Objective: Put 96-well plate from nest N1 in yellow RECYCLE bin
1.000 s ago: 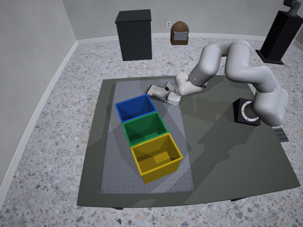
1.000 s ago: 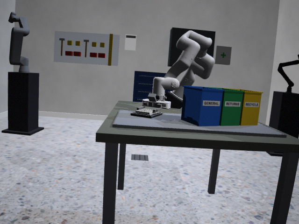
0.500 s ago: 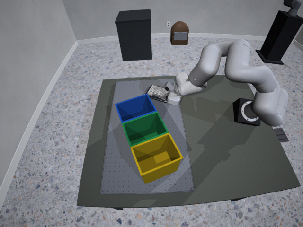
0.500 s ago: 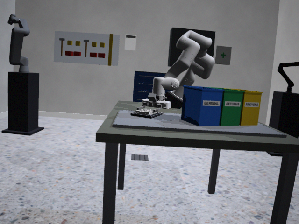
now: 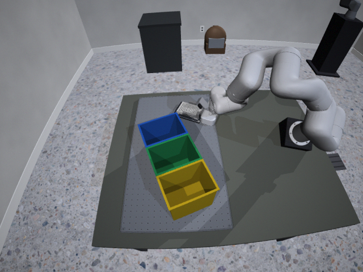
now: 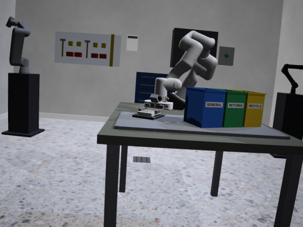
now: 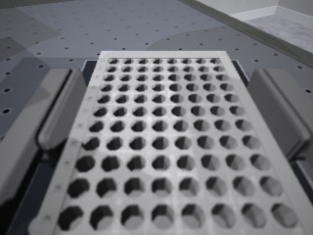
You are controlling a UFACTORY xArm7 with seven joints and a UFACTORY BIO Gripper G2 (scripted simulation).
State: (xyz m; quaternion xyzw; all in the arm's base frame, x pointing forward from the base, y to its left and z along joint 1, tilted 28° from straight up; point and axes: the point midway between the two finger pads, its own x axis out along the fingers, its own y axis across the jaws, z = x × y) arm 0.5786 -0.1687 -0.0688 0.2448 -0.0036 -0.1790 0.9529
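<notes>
Now: the black plate nest N1 3 cm below my hand. From my hand the other things lie so: blue general bin (28 cm to the left, 10 cm ahead, 6 cm above); then white 96-well plate (1 cm below); then green returns bin (39 cm to the left, 6 cm above, 4 cm ahead).
</notes>
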